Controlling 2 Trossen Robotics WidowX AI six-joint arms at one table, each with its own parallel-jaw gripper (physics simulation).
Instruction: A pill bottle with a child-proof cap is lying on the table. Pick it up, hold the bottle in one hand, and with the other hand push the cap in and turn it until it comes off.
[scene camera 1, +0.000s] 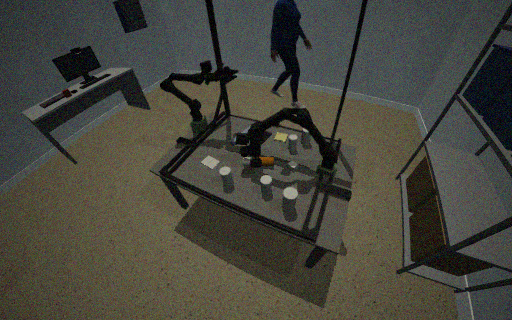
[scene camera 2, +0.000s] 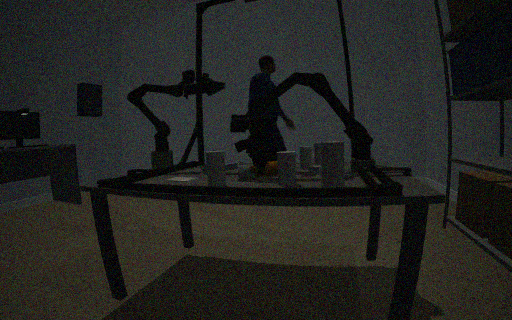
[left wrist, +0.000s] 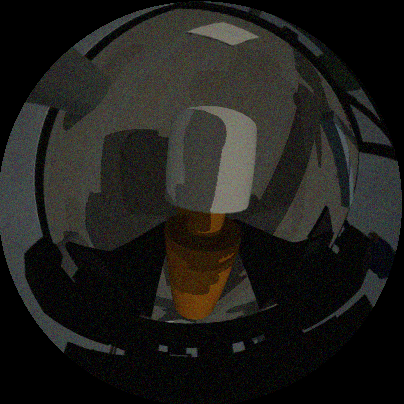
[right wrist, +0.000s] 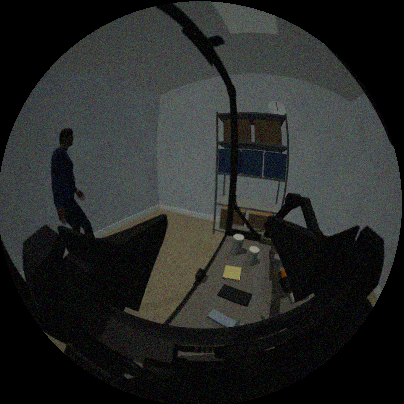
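Note:
The orange pill bottle (scene camera 1: 267, 160) (scene camera 2: 270, 167) (left wrist: 199, 281) lies on its side on the table (scene camera 1: 191, 173), with its white cap (scene camera 1: 246, 161) (left wrist: 214, 158) pointing away from the left wrist camera. My left gripper (scene camera 1: 255, 162) (left wrist: 200, 225) is down at the table, and its two fingers press on both sides of the orange body just behind the cap. My right gripper (scene camera 1: 230, 73) (scene camera 2: 218, 85) (right wrist: 219, 220) is open and empty, held high above the table's far left corner, well away from the bottle.
Several white cylinders (scene camera 1: 225, 178) (scene camera 1: 266, 185) (scene camera 1: 289, 200) (scene camera 1: 293, 141) stand around the bottle. A yellow note (scene camera 1: 281, 136) and a white sheet (scene camera 1: 210, 162) lie flat. A person (scene camera 1: 288, 47) walks behind the table. Black frame posts (scene camera 1: 215, 38) rise at the back.

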